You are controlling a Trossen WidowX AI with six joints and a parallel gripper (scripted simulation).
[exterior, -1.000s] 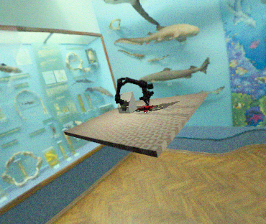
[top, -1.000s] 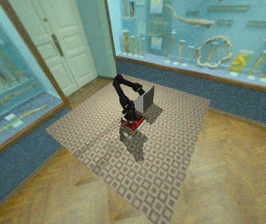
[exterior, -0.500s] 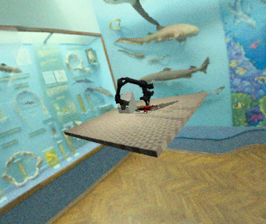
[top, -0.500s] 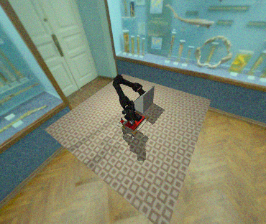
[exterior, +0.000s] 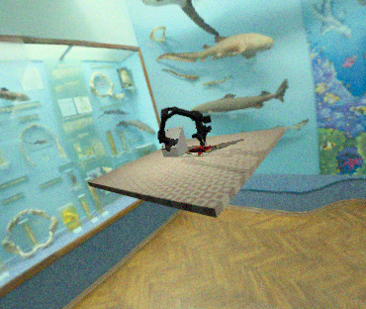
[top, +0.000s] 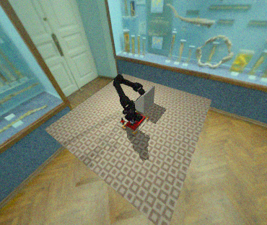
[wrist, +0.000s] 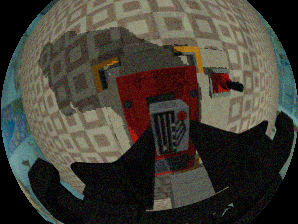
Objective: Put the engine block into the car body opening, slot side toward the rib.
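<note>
Now: gripper tip 1 cm to the right of the engine block and 1 cm above it.
</note>
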